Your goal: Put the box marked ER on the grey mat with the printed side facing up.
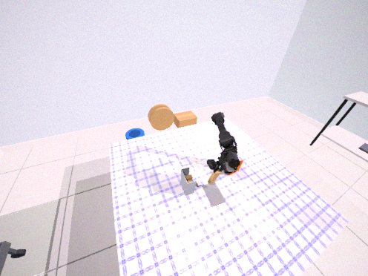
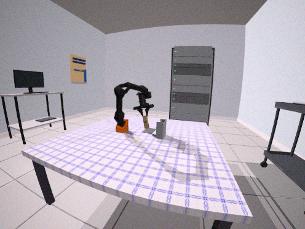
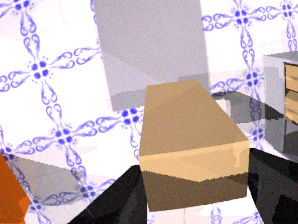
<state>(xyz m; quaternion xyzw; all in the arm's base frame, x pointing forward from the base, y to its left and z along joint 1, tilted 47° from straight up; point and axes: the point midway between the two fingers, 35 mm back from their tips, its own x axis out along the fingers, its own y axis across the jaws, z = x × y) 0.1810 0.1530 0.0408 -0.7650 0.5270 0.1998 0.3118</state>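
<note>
Now: the tan box marked ER 17 cm ahead of my gripper tip, 9 cm below it and 5 cm to the right of it. The rest, counted from my gripper tip: grey mat: 15 cm below, 6 cm to the left, 2 cm ahead.
</note>
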